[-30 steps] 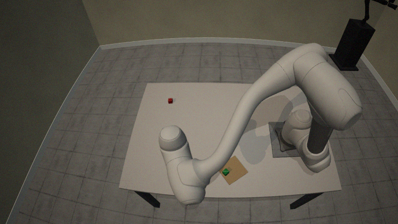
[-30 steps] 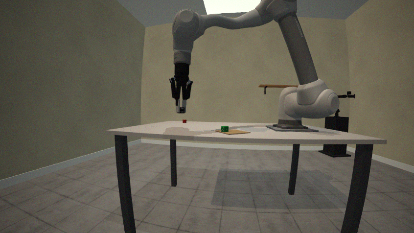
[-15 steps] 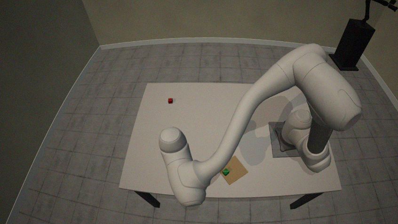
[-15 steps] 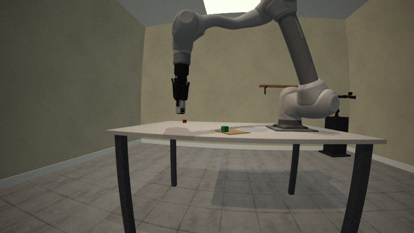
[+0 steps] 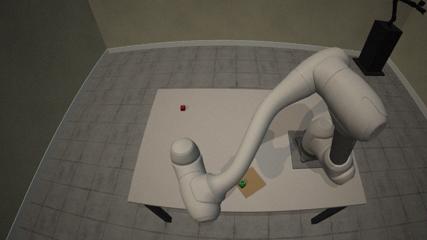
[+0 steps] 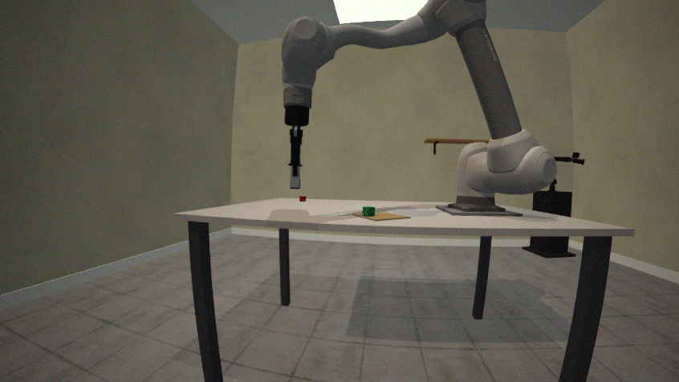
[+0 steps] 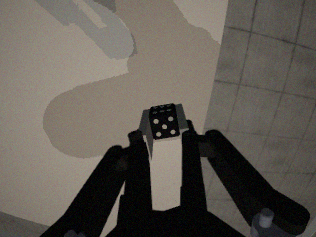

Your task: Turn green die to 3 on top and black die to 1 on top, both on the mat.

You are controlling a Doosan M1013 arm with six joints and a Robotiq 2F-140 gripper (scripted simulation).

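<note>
Right now my hand is 20 mm above the black die. Round my hand: red die (110 mm ahead, 640 mm to the right, 110 mm below); green die (230 mm behind, 50 mm to the right, 110 mm below); tan mat (270 mm behind, 70 mm to the right, 130 mm below).
</note>
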